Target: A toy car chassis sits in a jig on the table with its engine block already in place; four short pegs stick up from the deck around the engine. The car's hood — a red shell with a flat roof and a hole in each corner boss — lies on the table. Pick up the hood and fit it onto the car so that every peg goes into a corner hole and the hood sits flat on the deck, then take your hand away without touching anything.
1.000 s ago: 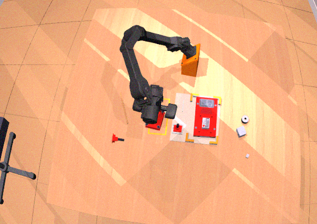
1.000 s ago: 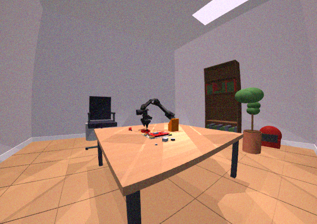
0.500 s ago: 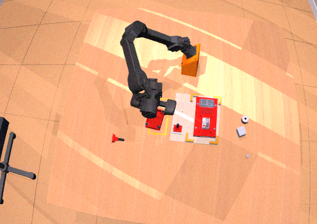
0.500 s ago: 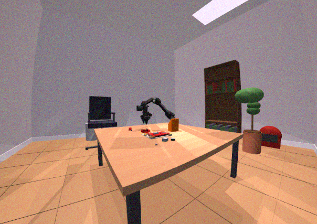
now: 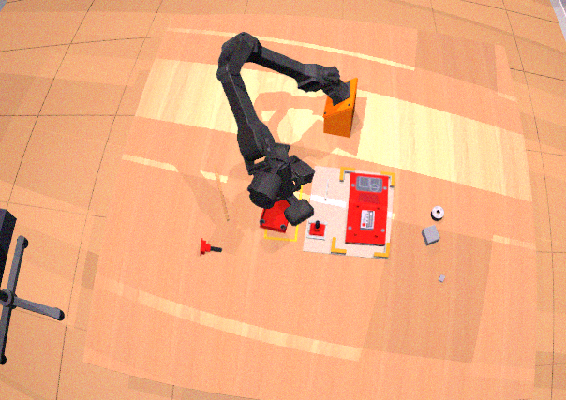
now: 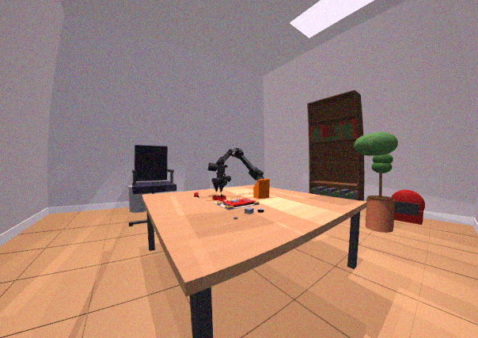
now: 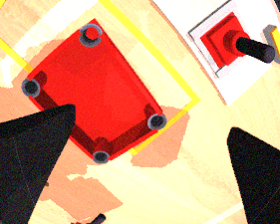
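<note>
The red hood is 20 mm behind my gripper tip, 30 mm to the right of it and 50 mm below it.
</note>
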